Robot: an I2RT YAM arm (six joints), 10 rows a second.
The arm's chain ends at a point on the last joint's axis. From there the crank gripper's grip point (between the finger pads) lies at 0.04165 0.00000 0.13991 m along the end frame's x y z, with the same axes.
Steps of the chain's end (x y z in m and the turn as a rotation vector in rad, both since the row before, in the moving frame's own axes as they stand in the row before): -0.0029, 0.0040, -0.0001, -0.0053, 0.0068, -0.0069; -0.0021, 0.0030, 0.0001, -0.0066, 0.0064, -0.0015; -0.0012, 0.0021, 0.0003, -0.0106, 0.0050, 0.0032; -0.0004, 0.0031, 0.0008, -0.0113, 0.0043, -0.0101; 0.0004, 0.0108, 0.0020, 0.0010, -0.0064, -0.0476; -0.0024, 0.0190, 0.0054, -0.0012, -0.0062, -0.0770; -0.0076, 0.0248, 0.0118, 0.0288, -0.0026, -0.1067; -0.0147, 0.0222, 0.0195, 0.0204, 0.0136, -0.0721
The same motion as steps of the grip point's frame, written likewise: -0.0019, 0.0045, -0.0004, -0.0053, 0.0068, -0.0069; -0.0012, 0.0039, -0.0002, -0.0066, 0.0064, -0.0015; -0.0005, 0.0037, 0.0001, -0.0106, 0.0050, 0.0032; 0.0002, 0.0043, 0.0006, -0.0113, 0.0043, -0.0101; -0.0005, 0.0087, 0.0023, 0.0010, -0.0064, -0.0476; -0.0034, 0.0160, 0.0057, -0.0012, -0.0062, -0.0770; -0.0084, 0.0164, 0.0118, 0.0288, -0.0026, -0.1067; -0.0130, 0.0163, 0.0189, 0.0204, 0.0136, -0.0721
